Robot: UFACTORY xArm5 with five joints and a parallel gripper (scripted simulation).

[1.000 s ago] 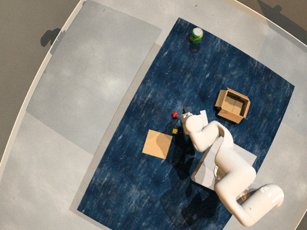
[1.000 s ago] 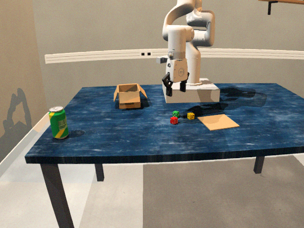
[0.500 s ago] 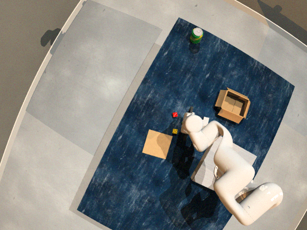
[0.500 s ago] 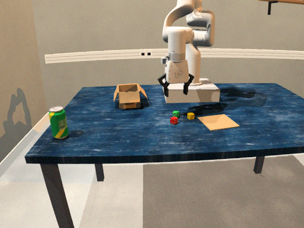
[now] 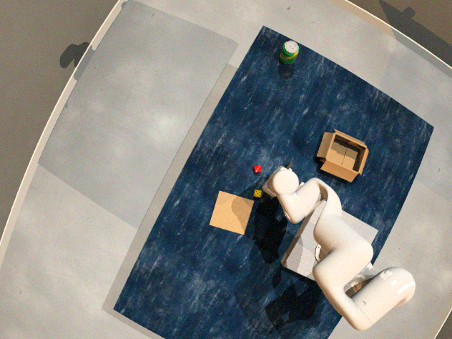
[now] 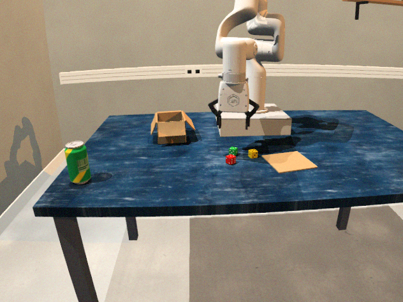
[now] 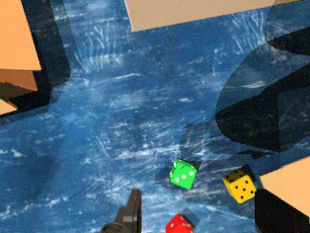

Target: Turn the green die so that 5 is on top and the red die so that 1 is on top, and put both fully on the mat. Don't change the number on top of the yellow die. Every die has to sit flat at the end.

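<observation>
My hand is 10 cm above the green die. Round my hand: red die 10 cm below, 7 cm ahead, 3 cm to the right; mat 17 cm to the left, 11 cm below, 11 cm ahead; yellow die 10 cm below, 6 cm to the left, 4 cm ahead.
</observation>
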